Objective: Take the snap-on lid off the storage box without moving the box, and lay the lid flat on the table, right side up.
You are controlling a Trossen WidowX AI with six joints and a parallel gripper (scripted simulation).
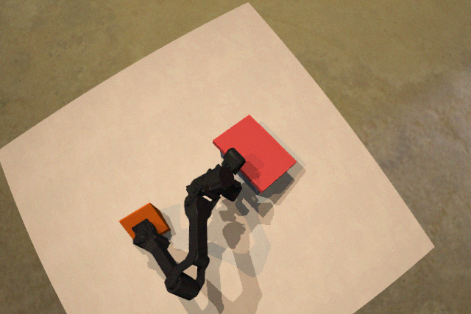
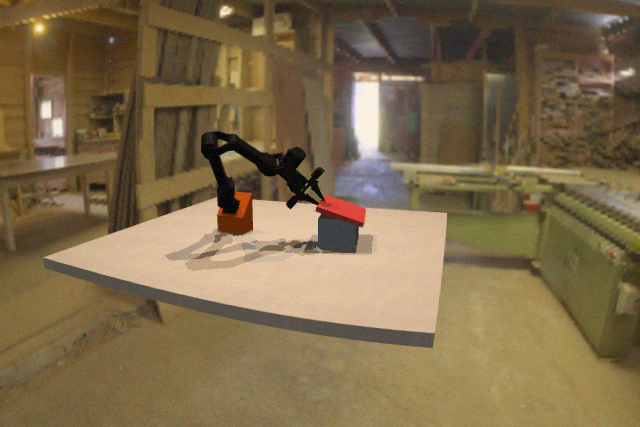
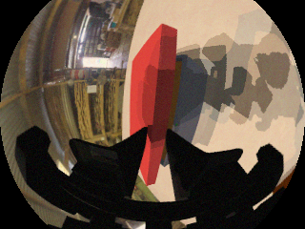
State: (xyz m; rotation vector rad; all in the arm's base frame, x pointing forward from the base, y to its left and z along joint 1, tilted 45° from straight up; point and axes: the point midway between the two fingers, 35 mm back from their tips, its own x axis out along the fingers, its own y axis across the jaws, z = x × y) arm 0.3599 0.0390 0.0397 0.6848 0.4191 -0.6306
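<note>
The red lid lies 70 mm ahead of my gripper tip, 10 mm to the left of it and 20 mm below it. Also, from my gripper tip: storage box: 70 mm ahead, 10 mm to the left, 90 mm below.
</note>
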